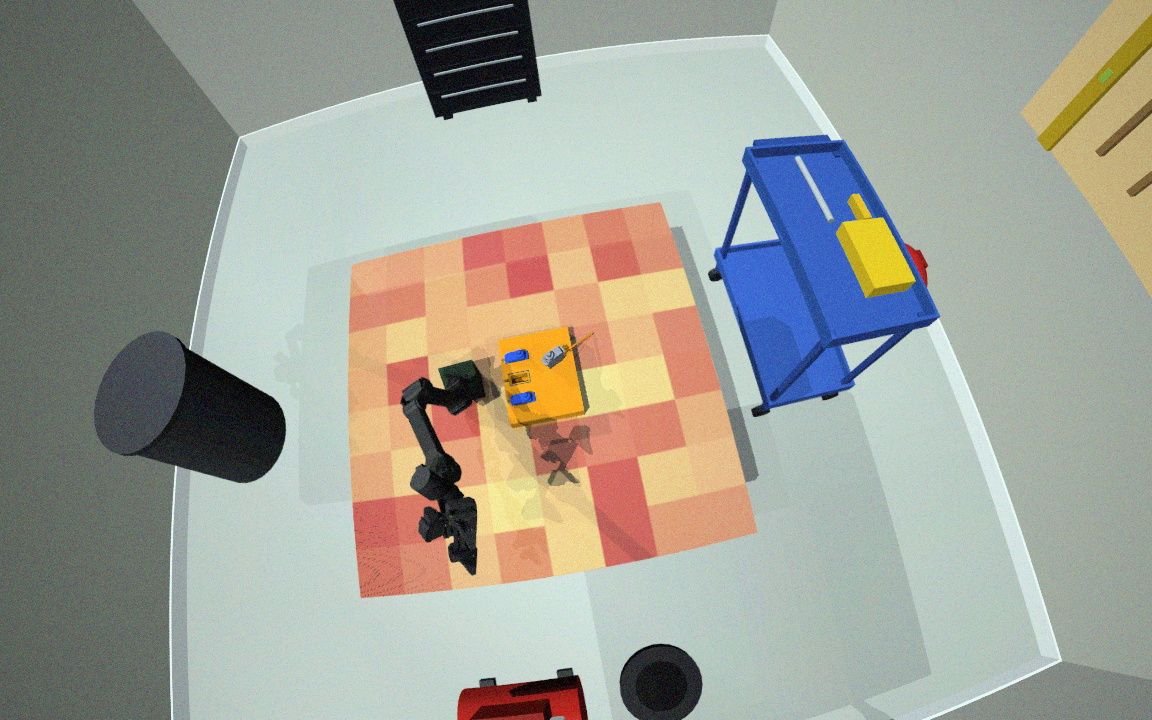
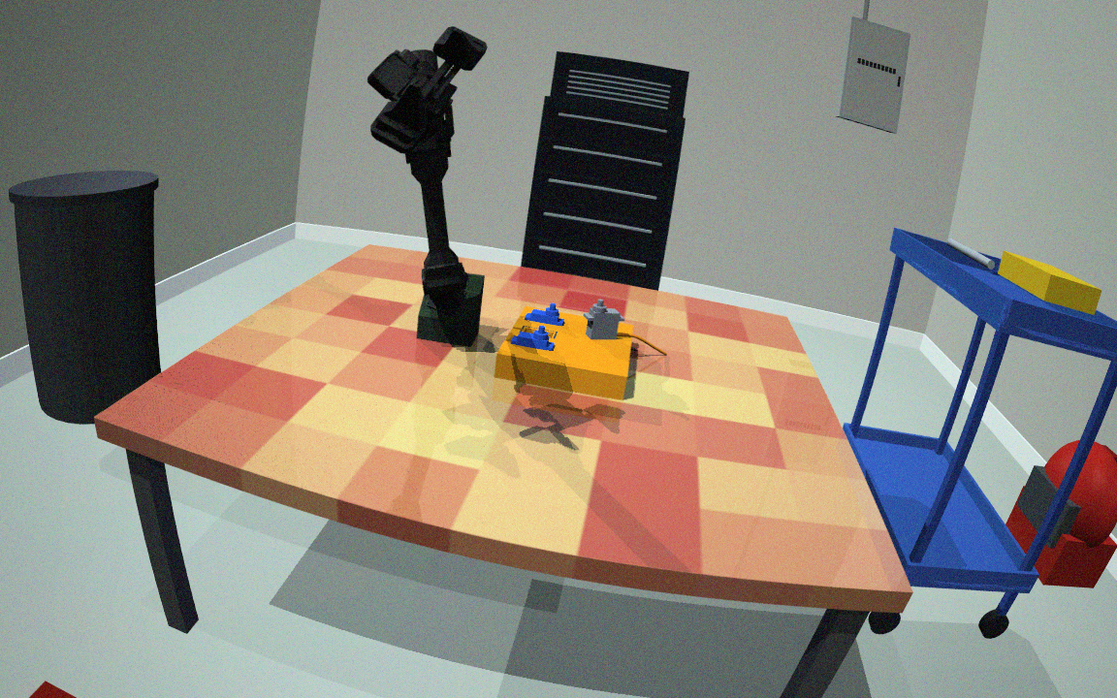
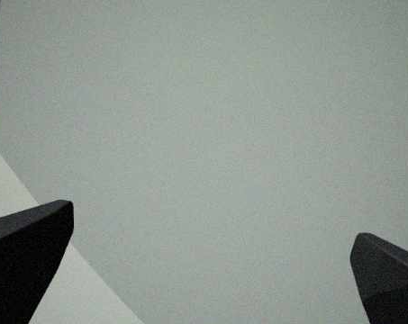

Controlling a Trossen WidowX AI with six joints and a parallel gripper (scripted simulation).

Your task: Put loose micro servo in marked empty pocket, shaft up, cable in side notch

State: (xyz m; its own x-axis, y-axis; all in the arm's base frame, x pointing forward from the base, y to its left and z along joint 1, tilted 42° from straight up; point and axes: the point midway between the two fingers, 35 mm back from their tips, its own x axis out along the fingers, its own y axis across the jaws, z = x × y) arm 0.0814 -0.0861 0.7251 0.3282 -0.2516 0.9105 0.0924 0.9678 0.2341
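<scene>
Right now the deck is 60 cm to the left of my gripper tip, 55 cm below it and 13 cm ahead of it.
</scene>
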